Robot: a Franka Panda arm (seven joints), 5 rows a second.
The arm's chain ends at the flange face. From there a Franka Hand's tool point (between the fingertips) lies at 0.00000 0.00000 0.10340 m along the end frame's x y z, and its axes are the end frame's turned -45 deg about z.
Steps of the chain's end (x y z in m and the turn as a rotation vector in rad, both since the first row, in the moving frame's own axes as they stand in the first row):
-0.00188 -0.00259 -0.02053 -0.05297 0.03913 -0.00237
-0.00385 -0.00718 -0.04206 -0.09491 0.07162 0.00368
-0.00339 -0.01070 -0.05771 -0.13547 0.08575 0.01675
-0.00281 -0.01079 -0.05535 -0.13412 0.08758 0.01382
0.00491 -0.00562 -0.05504 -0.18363 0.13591 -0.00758
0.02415 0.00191 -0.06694 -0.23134 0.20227 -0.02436
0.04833 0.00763 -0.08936 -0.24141 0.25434 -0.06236
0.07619 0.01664 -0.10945 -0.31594 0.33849 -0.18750
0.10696 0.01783 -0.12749 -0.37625 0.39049 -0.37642
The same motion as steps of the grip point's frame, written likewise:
-0.00050 0.00357 -0.02075 -0.06512 -0.00979 -0.00237
0.00063 0.00434 -0.04279 -0.11775 -0.01647 0.00368
0.00141 0.00611 -0.05904 -0.15643 -0.03516 0.01675
0.00214 0.00650 -0.05667 -0.15677 -0.03291 0.01382
0.00408 0.02267 -0.05773 -0.22595 -0.03374 -0.00758
0.01402 0.04966 -0.07178 -0.30661 -0.02056 -0.02436
0.03082 0.07503 -0.09565 -0.35055 0.00914 -0.06236
0.04808 0.11137 -0.12031 -0.46275 0.01595 -0.18750
0.07417 0.14013 -0.14215 -0.54217 0.01007 -0.37642

